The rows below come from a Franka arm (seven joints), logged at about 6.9 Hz.
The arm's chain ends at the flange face. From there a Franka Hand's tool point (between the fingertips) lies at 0.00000 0.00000 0.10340 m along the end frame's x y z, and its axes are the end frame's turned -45 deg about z.
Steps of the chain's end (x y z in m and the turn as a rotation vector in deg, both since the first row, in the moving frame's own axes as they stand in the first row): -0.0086 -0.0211 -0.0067 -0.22 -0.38 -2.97; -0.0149 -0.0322 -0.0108 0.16 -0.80 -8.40; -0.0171 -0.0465 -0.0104 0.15 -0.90 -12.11
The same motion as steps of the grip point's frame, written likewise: 0.0081 -0.0212 -0.0067 0.11 -0.42 -2.97; 0.0113 -0.0345 -0.0108 0.68 -0.45 -8.40; 0.0197 -0.0462 -0.0104 0.74 -0.53 -12.11
